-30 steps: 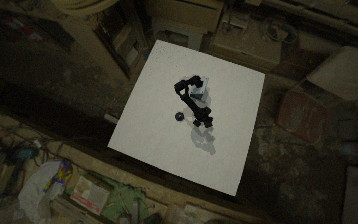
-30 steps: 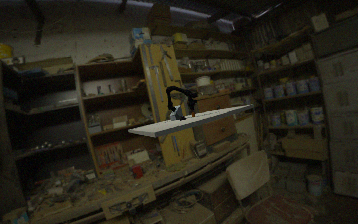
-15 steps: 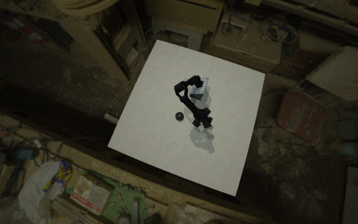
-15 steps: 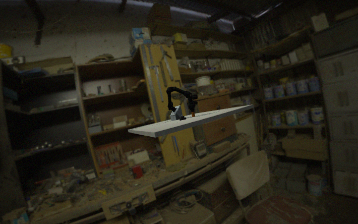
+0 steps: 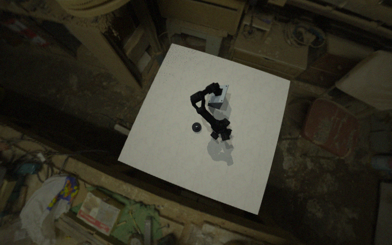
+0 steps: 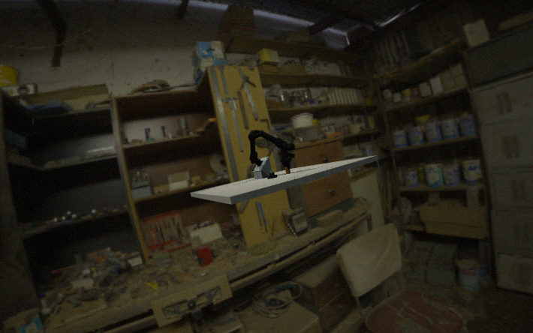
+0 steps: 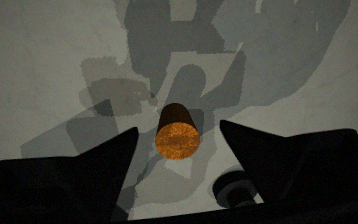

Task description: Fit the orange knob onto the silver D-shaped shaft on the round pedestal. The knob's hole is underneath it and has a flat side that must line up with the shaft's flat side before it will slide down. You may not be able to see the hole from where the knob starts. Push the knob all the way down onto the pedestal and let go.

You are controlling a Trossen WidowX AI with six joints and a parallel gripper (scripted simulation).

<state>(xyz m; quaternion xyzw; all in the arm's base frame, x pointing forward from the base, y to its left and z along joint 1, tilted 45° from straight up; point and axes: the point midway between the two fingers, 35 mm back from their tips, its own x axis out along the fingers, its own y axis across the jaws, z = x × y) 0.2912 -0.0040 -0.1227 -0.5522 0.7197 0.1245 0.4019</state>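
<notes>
Now: the orange knob 1 cm above my gripper tip. Round my gripper tip: round dark pedestal 2 cm ahead, 20 cm to the right, 1 cm below.
</notes>
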